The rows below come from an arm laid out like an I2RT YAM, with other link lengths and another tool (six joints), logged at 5 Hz.
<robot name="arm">
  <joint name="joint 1" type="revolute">
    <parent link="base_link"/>
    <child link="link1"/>
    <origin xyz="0 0 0.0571" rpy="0 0 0"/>
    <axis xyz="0 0 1"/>
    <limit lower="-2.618" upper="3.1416"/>
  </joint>
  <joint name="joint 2" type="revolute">
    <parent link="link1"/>
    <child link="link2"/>
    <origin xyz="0.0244 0.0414 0.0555" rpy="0 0 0"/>
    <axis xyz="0 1 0"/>
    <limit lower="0" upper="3.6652"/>
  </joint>
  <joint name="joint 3" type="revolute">
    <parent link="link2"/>
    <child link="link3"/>
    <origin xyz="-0.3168 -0.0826 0" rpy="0 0 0"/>
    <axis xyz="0 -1 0"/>
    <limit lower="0" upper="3.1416"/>
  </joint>
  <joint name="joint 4" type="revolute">
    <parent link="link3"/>
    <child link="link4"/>
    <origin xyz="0.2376 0.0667 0.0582" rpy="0 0 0"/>
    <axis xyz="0 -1 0"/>
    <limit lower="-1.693" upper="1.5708"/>
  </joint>
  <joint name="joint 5" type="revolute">
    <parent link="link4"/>
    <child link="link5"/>
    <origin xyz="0.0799 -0.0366 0.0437" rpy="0 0 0"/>
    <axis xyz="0 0 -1"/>
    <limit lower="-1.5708" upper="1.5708"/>
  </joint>
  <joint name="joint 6" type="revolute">
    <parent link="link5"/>
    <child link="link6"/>
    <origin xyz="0.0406 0 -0.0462" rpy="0 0 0"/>
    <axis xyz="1 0 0"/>
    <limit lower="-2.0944" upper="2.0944"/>
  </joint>
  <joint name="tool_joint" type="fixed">
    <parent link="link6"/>
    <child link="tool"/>
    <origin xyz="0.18 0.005 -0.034" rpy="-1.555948 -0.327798 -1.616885"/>
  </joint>
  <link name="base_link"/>
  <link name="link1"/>
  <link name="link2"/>
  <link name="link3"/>
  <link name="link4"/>
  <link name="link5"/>
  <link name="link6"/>
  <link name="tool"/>
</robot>
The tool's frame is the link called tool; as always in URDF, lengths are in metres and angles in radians.
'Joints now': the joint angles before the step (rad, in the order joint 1, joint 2, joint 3, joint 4, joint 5, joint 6). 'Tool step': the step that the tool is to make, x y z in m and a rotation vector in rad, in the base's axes. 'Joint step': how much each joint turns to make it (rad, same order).
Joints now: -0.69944, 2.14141, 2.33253, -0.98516, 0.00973, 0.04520
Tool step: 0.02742, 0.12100, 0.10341, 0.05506, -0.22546, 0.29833
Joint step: 0.09232, -0.18003, 0.01912, -0.05305, -0.27390, -0.00075
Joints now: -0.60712, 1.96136, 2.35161, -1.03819, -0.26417, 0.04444
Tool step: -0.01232, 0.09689, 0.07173, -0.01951, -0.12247, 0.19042
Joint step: 0.10718, -0.15299, -0.00002, -0.04081, -0.09577, -0.00725
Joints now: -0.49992, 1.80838, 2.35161, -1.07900, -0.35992, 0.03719
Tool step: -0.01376, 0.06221, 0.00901, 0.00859, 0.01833, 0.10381
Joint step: 0.10415, -0.05796, 0.00004, -0.07823, 0.00039, 0.00001
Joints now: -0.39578, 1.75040, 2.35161, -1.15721, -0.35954, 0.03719
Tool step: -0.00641, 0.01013, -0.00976, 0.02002, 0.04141, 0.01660
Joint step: 0.01298, -0.00003, -0.00006, -0.04574, -0.00457, 0.00039
